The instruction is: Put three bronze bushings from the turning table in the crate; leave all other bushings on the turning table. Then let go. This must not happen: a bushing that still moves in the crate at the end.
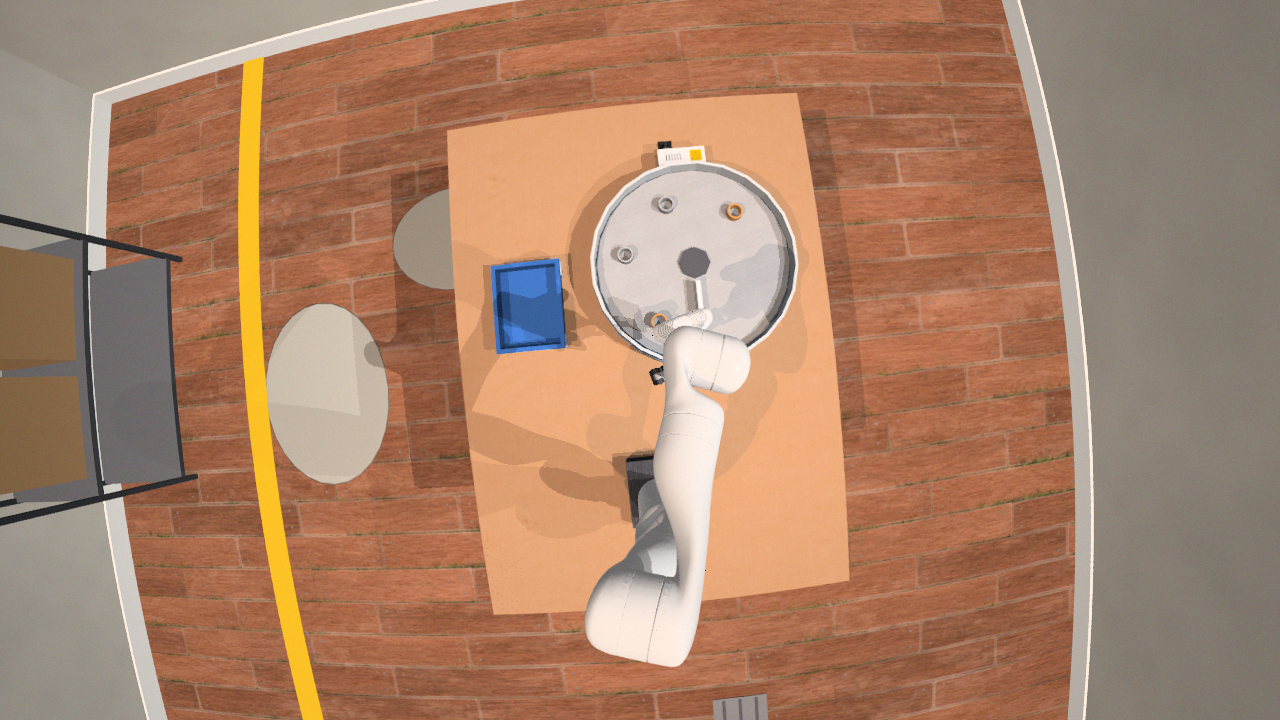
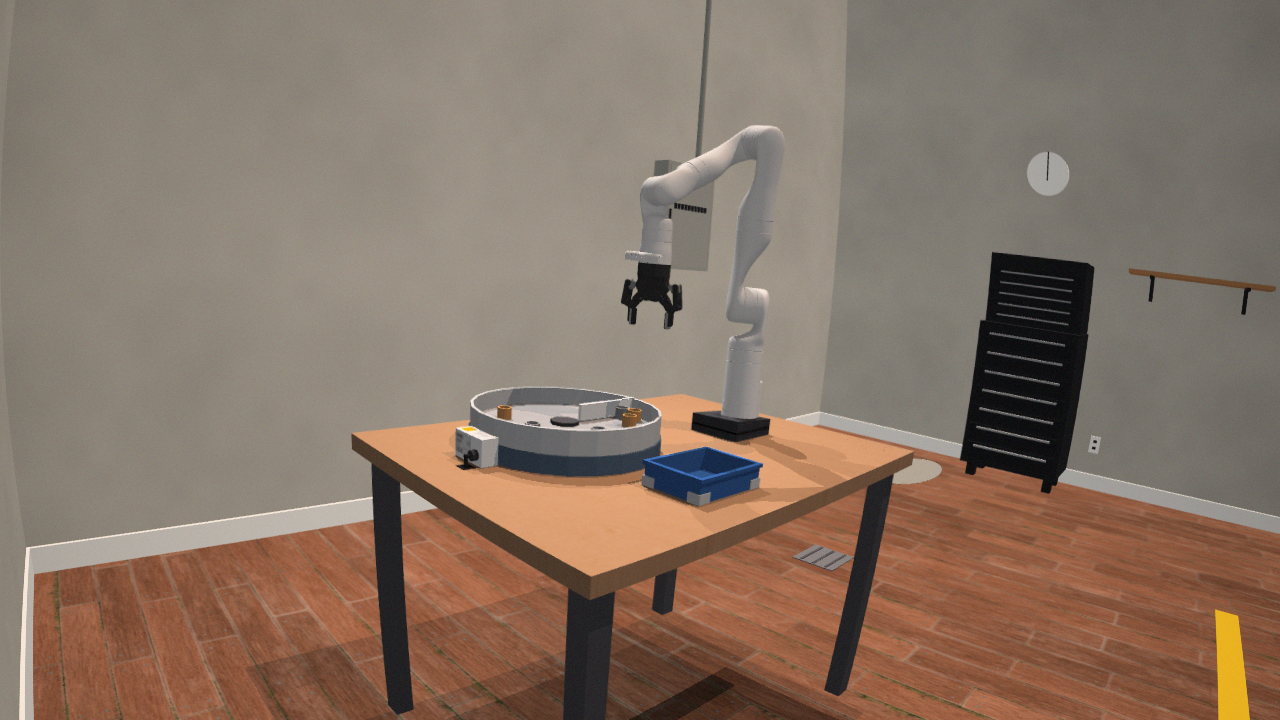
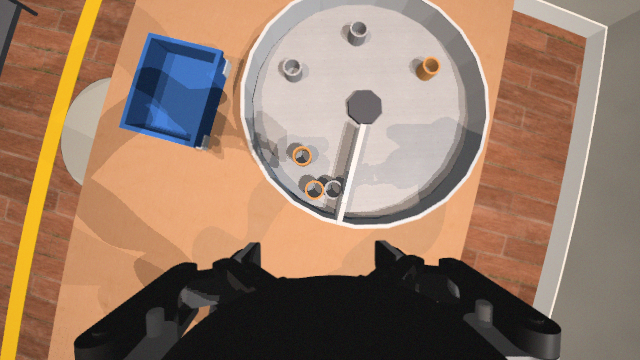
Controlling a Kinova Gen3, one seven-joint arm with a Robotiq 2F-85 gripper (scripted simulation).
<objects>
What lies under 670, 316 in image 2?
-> My gripper.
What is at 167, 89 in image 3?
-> A blue crate.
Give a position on a blue crate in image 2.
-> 719, 474
</objects>
